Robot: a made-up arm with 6 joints.
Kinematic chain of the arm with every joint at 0, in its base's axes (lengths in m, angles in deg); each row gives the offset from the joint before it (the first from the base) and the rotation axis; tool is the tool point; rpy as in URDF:
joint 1: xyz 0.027 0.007 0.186 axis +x
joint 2: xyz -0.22 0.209 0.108 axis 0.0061 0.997 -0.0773
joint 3: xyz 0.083 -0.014 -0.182 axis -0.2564 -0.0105 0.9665
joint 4: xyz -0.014 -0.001 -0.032 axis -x
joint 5: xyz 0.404 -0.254 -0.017 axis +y
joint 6: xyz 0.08 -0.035 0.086 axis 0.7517 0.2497 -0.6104
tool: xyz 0.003 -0.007 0.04 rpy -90 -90 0
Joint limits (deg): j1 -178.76..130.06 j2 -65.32..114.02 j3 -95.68..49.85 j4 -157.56..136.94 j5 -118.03..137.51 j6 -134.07..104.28
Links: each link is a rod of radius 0.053 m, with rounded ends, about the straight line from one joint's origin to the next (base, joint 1, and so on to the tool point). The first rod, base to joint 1, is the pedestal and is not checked.
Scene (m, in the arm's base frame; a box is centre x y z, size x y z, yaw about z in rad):
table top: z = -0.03
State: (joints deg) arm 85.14 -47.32 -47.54 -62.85 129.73 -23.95
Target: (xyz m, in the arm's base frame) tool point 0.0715 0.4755 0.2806
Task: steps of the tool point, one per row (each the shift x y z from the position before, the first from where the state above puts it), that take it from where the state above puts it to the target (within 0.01 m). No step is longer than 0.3 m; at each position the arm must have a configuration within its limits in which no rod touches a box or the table.
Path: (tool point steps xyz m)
1: -0.0881 0.2167 -0.0527
2: -0.1562 0.1855 0.0428
3: -0.2057 0.1046 0.1047

